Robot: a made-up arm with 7 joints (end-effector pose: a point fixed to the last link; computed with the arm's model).
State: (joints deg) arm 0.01 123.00 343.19 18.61 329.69 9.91 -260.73
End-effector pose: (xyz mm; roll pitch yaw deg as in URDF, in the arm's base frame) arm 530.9 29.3 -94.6 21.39 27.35 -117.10
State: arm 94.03 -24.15 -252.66 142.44 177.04 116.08 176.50
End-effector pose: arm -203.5 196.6 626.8 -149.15 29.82 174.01
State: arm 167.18 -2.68 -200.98 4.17 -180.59 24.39 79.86
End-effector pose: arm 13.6 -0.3 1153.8 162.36 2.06 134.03
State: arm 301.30 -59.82 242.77 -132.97 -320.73 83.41 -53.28
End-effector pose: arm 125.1 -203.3 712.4 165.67 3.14 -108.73
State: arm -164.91 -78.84 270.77 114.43 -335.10 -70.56 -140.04
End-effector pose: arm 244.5 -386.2 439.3 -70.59 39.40 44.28
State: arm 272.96 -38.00 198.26 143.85 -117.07 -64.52 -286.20
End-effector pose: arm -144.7 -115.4 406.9 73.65 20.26 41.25
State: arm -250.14 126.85 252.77 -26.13 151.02 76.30 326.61
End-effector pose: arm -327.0 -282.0 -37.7 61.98 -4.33 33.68
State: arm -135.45 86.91 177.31 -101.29 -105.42 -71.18 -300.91
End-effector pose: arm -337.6 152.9 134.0 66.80 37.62 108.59
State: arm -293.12 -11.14 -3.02 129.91 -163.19 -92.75 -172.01
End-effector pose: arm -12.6 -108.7 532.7 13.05 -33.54 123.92
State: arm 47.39 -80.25 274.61 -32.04 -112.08 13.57 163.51
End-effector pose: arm -626.0 345.1 491.1 75.24 -59.64 90.57
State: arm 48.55 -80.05 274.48 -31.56 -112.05 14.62 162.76
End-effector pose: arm -617.7 359.9 492.1 74.24 -58.71 89.95
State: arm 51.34 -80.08 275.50 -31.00 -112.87 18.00 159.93
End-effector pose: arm -597.4 391.6 481.4 69.11 -54.84 91.09
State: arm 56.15 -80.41 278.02 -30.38 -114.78 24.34 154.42
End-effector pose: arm -558.0 441.1 456.1 60.91 -46.79 91.72
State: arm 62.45 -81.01 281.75 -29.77 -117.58 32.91 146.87
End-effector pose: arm -497.2 497.3 420.6 52.28 -35.34 88.85
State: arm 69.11 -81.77 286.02 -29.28 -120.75 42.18 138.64
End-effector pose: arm -423.1 544.5 382.9 44.06 -23.06 82.40
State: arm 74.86 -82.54 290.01 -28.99 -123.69 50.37 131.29
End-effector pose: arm -352.8 573.7 351.0 36.58 -12.77 74.50
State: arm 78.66 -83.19 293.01 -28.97 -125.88 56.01 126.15
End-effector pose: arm -303.9 585.8 328.8 30.80 -6.14 68.10
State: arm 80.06 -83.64 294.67 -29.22 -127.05 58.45 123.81
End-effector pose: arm -285.1 587.0 316.5 27.79 -3.24 65.36
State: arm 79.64 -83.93 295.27 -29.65 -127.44 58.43 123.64
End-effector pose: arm -289.7 582.7 310.8 27.20 -2.80 65.93
